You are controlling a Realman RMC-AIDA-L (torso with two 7-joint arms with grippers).
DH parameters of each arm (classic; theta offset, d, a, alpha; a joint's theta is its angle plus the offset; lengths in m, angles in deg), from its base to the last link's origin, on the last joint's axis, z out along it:
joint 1: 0 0.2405 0 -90
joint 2: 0 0 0 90
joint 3: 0 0.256 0 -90
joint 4: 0 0 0 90
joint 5: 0 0.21 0 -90
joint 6: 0 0 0 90
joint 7: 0 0.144 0 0
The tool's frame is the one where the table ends.
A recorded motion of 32 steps. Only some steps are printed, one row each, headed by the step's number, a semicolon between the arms.
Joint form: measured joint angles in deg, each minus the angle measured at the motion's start. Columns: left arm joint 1, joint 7, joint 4, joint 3, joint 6, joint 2, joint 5; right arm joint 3, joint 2, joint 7, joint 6, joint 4, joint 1, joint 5.
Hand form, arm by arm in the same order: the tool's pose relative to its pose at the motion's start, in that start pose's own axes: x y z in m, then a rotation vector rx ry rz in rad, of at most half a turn. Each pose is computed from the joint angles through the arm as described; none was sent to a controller.
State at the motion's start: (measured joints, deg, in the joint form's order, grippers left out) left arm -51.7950 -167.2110 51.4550 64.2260 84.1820 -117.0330 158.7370; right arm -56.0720 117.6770 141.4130 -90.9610 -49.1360 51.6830 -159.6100
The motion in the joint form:
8: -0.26 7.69 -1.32 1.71 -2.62 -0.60 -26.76; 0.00 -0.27 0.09 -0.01 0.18 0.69 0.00
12: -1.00 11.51 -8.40 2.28 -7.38 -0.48 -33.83; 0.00 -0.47 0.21 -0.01 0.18 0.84 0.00
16: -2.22 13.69 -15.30 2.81 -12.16 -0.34 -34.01; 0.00 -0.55 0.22 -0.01 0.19 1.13 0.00
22: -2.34 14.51 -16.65 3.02 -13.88 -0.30 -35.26; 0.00 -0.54 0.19 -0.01 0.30 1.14 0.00
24: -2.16 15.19 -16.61 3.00 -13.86 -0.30 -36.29; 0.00 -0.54 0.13 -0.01 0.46 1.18 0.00
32: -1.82 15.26 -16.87 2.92 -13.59 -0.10 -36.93; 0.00 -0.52 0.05 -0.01 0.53 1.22 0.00
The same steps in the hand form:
8: 0.0166 0.0680 -0.0064 -0.4327 0.1365 0.0881; -0.0039 0.0001 -0.0029 0.0053 -0.0031 -0.0065
12: 0.0180 0.0752 0.0082 -0.5254 0.1646 0.0533; -0.0048 -0.0008 -0.0045 0.0092 -0.0047 -0.0056
16: 0.0151 0.0694 0.0287 -0.4976 0.1556 0.0203; -0.0066 -0.0005 -0.0057 0.0116 -0.0068 -0.0094
22: 0.0165 0.0690 0.0319 -0.5019 0.1728 0.0090; -0.0064 -0.0004 -0.0053 0.0103 -0.0055 -0.0095
24: 0.0167 0.0700 0.0310 -0.5165 0.1814 0.0113; -0.0063 -0.0002 -0.0049 0.0089 -0.0037 -0.0101
32: 0.0149 0.0679 0.0313 -0.5257 0.1788 -0.0002; -0.0064 0.0001 -0.0047 0.0080 -0.0030 -0.0118

